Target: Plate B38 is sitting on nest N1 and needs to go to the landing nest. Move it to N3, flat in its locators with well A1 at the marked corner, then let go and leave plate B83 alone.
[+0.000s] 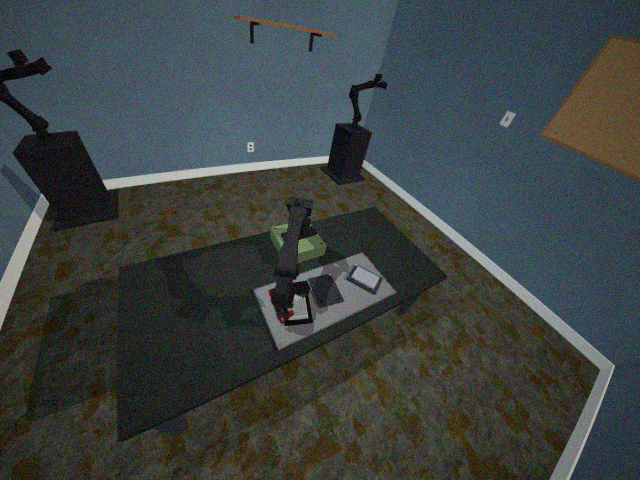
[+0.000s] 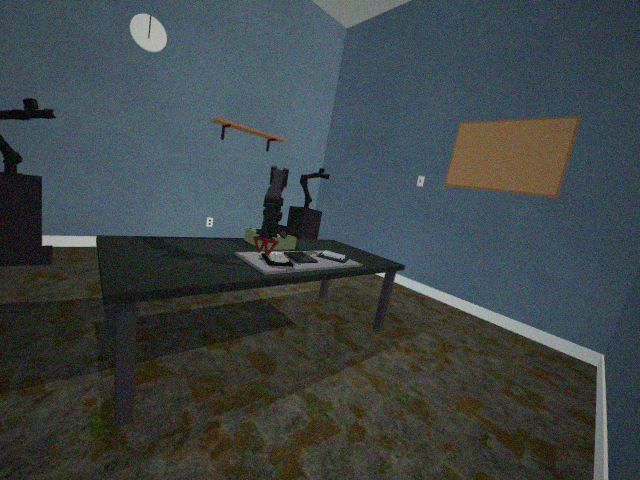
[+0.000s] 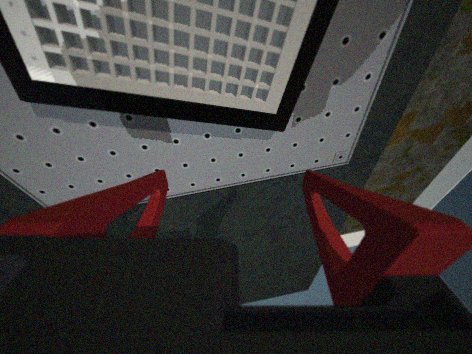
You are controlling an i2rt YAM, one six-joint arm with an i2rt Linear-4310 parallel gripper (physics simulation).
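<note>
A white multi-well plate [image 1: 298, 308] [image 2: 278, 258] [image 3: 200, 45] sits in a black-rimmed nest [image 1: 311, 310] [image 3: 150, 107] at the left end of the board. My gripper [image 1: 279, 306] [image 2: 265, 252] [image 3: 235, 177] is open and empty, its red fingers spread above the board, beside that nest's left side. A dark, flat nest [image 1: 325, 290] [image 2: 301, 256] lies in the middle. A pale plate [image 1: 366, 277] [image 2: 332, 255] sits in a grey-blue nest at the right end. No plate or nest labels are readable. The A1 corner marks cannot be made out, and the arm covers part of the left nest.
The nests stand on a light perforated board [image 1: 281, 338] [image 2: 330, 265] [image 3: 215, 149] on a dark table [image 1: 170, 361] [image 2: 180, 273]. A green box-like block [image 1: 310, 253] [image 2: 286, 241] stands behind the board at the arm's base. Two other arms stand on black pedestals [image 1: 69, 175] [image 1: 348, 152] away from the table.
</note>
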